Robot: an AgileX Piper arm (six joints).
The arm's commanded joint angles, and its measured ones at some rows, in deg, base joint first. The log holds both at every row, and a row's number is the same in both.
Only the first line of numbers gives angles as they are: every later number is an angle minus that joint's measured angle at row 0.
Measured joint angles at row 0:
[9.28, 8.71, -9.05, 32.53, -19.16, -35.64]
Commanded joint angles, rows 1 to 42:
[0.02, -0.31, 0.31, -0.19, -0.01, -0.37]
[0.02, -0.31, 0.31, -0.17, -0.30, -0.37]
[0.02, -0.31, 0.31, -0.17, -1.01, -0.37]
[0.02, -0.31, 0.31, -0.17, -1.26, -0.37]
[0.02, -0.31, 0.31, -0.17, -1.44, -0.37]
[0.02, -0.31, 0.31, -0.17, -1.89, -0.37]
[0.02, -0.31, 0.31, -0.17, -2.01, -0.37]
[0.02, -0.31, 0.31, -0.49, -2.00, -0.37]
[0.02, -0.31, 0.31, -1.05, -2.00, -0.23]
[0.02, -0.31, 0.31, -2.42, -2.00, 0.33]
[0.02, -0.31, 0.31, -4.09, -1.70, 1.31]
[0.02, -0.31, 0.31, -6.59, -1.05, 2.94]
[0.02, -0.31, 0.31, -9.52, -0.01, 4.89]
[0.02, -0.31, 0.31, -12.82, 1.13, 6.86]
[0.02, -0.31, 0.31, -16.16, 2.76, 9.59]
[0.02, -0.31, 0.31, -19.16, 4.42, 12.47]
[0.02, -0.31, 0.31, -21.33, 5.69, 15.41]
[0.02, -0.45, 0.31, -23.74, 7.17, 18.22]
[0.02, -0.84, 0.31, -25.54, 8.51, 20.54]
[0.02, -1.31, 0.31, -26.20, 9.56, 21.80]
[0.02, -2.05, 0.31, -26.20, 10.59, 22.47]
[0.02, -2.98, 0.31, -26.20, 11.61, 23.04]
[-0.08, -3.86, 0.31, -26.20, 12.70, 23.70]
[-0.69, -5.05, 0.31, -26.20, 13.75, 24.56]
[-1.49, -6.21, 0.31, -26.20, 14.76, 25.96]
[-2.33, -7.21, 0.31, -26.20, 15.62, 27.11]
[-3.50, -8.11, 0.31, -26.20, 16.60, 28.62]
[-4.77, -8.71, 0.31, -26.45, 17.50, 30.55]
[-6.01, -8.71, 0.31, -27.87, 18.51, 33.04]
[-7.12, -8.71, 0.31, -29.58, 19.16, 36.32]
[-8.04, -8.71, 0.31, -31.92, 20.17, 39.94]
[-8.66, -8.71, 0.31, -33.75, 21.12, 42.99]
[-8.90, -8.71, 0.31, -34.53, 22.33, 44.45]
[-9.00, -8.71, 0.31, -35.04, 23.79, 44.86]
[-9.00, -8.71, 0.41, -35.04, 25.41, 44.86]
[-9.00, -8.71, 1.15, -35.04, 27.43, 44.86]
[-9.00, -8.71, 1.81, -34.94, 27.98, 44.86]
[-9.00, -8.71, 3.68, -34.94, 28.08, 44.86]
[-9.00, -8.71, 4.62, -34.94, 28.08, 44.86]
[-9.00, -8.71, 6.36, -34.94, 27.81, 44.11]
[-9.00, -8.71, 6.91, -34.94, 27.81, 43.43]
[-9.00, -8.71, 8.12, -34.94, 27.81, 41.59]
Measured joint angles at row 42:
[-8.63, -8.59, 5.17, -34.33, 27.74, 44.43]
